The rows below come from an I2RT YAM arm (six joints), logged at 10 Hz.
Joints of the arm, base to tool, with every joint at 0 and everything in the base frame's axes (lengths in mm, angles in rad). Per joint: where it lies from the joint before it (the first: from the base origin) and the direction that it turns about. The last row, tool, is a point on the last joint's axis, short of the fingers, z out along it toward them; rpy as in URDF.
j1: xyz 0 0 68 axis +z
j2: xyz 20 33.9 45.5 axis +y
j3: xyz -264 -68.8 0 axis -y
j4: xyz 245 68.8 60 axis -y
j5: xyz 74 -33.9 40.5 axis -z
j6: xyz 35.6 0 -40.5 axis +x
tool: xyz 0 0 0 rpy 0 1.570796 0
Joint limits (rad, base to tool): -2.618..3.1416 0..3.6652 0..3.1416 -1.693..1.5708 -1.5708..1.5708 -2.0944..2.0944
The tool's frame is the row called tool.
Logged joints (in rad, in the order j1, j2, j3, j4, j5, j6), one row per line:
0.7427 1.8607 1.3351 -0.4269 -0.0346 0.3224
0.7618 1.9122 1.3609 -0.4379 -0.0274 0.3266
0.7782 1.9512 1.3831 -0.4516 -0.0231 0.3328
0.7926 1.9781 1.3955 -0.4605 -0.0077 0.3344
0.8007 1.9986 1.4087 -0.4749 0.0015 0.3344
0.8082 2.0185 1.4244 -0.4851 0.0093 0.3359
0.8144 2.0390 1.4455 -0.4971 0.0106 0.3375
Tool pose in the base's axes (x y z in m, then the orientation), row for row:
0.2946 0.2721 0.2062 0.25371 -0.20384 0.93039 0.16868
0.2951 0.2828 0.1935 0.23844 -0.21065 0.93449 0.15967
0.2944 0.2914 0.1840 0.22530 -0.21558 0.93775 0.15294
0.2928 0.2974 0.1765 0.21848 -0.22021 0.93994 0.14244
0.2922 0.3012 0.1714 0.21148 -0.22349 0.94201 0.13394
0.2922 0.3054 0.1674 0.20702 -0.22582 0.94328 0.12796
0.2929 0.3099 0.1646 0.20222 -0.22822 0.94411 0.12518
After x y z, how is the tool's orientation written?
As a quaternion, w x y z.
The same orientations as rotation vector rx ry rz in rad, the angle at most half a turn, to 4 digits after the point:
-0.5539 2.5283 0.4584
-0.5770 2.5596 0.4373
-0.5946 2.5863 0.4218
-0.6095 2.6017 0.3943
-0.6209 2.6171 0.3721
-0.6289 2.6269 0.3564
-0.6372 2.6360 0.3495

